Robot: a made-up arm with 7 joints.
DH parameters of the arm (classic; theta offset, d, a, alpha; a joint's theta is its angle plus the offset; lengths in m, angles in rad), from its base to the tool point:
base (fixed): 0 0.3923 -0.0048 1.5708
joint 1: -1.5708 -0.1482 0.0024 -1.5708
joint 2: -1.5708 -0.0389 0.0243 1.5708
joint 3: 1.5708 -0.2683 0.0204 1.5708
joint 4: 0 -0.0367 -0.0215 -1.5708
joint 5: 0 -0.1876 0.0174 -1.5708
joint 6: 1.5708 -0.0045 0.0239 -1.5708
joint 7: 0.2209 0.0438 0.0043 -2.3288
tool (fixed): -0.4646 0.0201 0 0
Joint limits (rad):
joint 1: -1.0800..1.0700
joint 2: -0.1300..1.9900
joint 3: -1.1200..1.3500
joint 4: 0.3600..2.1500
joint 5: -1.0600..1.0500
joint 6: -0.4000..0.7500
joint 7: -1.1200..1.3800
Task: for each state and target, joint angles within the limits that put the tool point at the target. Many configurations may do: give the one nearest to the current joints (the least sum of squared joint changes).
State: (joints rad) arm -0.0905 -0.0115 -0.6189 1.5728 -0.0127 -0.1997 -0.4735
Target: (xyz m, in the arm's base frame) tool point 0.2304 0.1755 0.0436
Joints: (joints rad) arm 0.1722 0.3350 -0.4313 1.2357 -0.0495 -0.1813 -0.5022
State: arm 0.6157 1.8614 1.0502 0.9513 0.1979 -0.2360 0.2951
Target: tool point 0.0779 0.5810 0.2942
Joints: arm 0.4737 1.0394 1.0095 0.7983 0.1945 -0.1397 0.3407
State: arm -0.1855 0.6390 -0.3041 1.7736 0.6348 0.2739 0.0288
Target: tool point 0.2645 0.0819 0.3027
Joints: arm 0.6130 0.1642 -0.4101 1.9523 0.6481 0.1610 -0.0184
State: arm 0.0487 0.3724 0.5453 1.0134 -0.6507 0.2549 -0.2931
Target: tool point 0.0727 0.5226 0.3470
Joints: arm 0.1003 0.9658 0.9001 1.4729 -0.6854 0.2653 -0.2933
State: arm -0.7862 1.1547 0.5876 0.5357 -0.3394 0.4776 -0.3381
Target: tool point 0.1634 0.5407 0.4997
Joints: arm -0.7141 1.8120 0.7141 0.9274 -0.3435 0.5023 -0.3213
